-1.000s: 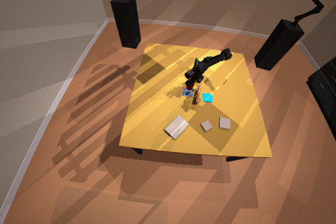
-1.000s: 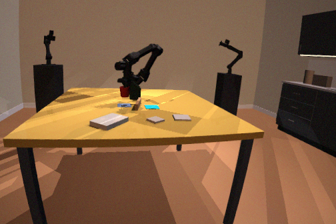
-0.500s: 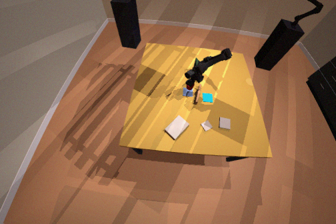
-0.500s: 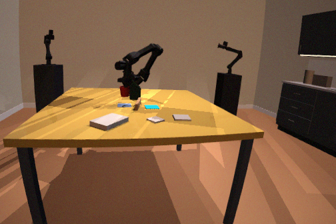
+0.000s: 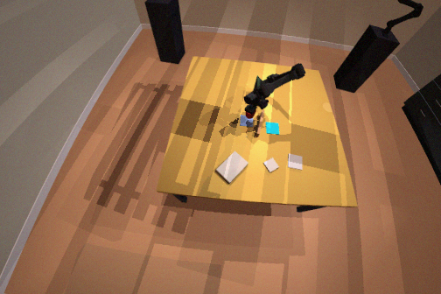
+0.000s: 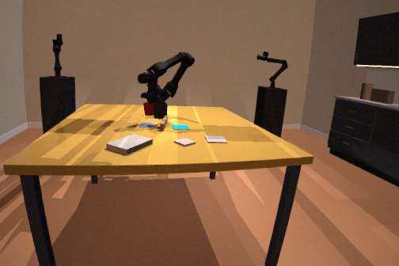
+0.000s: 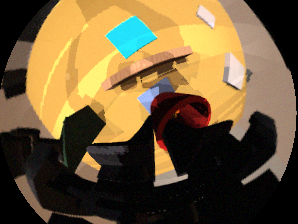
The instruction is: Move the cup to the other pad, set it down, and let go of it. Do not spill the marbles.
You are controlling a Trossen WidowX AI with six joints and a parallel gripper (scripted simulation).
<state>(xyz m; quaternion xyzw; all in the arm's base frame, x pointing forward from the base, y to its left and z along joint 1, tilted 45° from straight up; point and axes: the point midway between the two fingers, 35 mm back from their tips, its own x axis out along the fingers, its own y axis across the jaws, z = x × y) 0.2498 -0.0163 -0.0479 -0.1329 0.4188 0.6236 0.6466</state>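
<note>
The teal pad lies 18 cm to the left of my gripper tip, 11 cm below it and 5 cm ahead of it. Round my gripper tip: red cup (3 cm ahead, 1 cm to the right); wooden stick (9 cm below, 8 cm to the left, 4 cm ahead); light blue pad (11 cm below, 3 cm ahead, 2 cm to the right).
</note>
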